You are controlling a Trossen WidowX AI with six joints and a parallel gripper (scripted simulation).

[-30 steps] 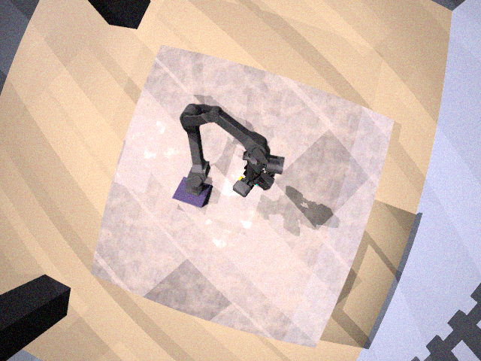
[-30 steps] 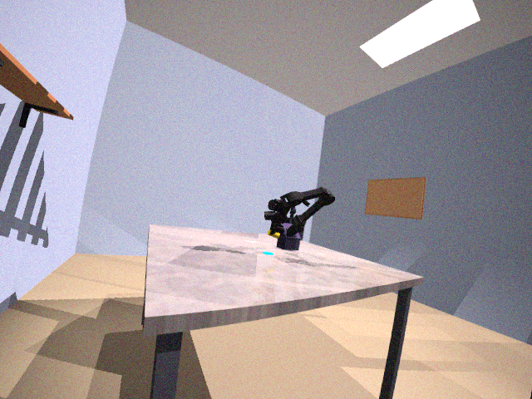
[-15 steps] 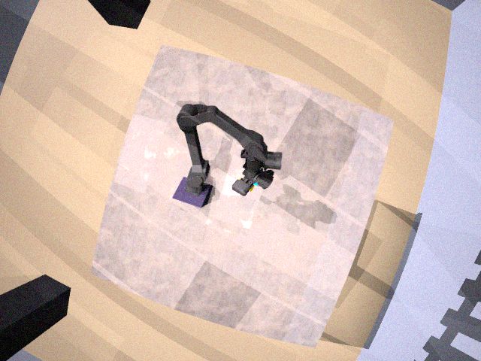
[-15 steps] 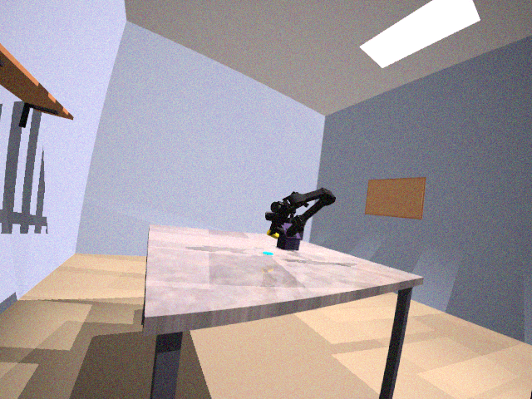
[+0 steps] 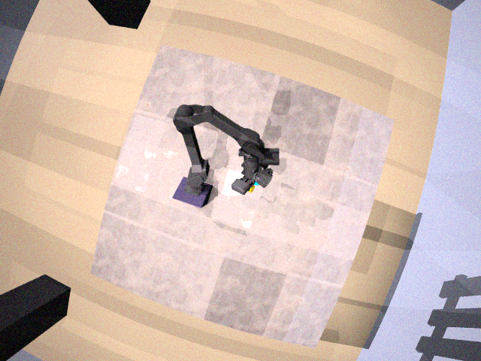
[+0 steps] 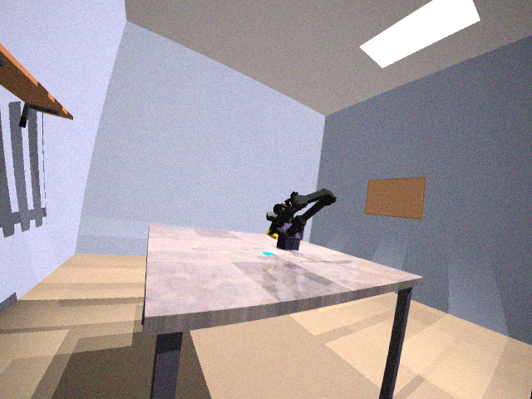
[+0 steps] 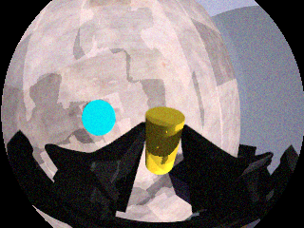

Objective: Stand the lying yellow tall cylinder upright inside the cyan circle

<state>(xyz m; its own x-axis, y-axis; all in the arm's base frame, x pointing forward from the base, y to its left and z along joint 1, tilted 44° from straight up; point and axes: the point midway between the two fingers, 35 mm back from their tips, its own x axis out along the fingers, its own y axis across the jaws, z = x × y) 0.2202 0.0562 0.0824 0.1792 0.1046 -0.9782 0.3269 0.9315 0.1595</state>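
My gripper tip is now 2 cm short of the cyan circle, 5 cm to the right of it and 11 cm above it. From my gripper tip the other things lie so: yellow cylinder: 2 cm behind, 1 cm below.
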